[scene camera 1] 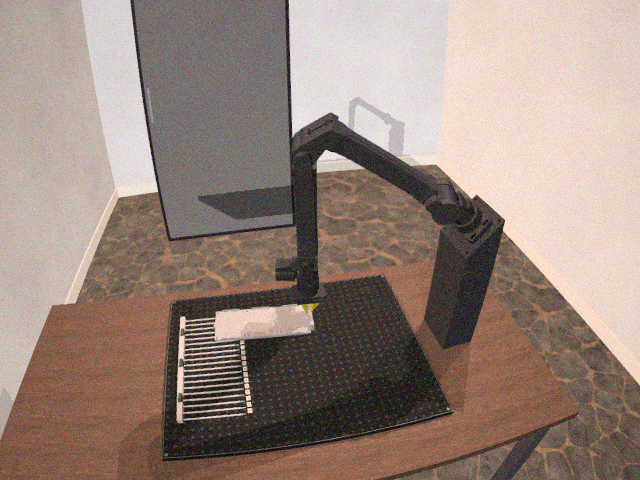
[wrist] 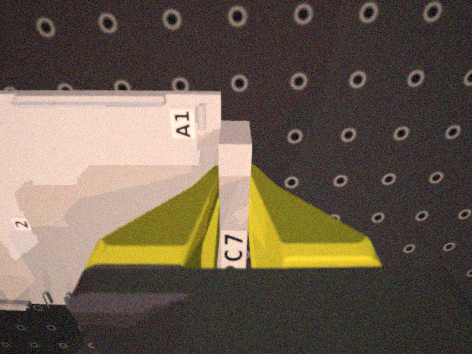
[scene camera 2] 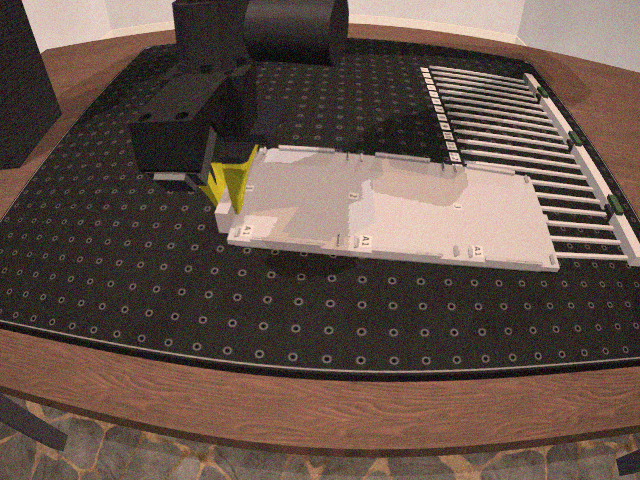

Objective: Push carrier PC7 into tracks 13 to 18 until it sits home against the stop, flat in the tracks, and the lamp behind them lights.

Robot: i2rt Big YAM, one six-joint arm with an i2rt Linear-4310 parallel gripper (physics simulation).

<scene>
A carrier PC7 shows in scene camera 1, in the wrist view (87,162) and in scene camera 2. The same spot on the carrier PC7: (scene camera 1: 262,322) is (scene camera 2: 401,198).
</scene>
